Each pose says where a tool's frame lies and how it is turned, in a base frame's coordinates. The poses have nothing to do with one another.
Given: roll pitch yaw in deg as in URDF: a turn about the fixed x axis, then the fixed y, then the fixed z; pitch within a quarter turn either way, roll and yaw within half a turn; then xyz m.
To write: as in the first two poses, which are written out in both.
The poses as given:
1: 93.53, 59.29, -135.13, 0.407, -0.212, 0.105
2: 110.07, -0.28, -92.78, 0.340, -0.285, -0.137
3: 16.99, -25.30, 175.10, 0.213, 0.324, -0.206
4: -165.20, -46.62, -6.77, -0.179, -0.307, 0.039
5: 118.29, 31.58, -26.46, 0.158, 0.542, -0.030
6: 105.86, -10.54, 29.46, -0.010, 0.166, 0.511
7: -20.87, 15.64, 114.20, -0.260, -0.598, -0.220
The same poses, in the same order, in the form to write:
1: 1.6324, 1.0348, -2.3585, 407, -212, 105
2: 1.9211, -0.0049, -1.6193, 340, -285, -137
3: 0.2965, -0.4416, 3.0561, 213, 324, -206
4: -2.8833, -0.8137, -0.1182, -179, -307, 39
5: 2.0645, 0.5512, -0.4618, 158, 542, -30
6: 1.8476, -0.1840, 0.5142, -10, 166, 511
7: -0.3643, 0.2730, 1.9932, -260, -598, -220
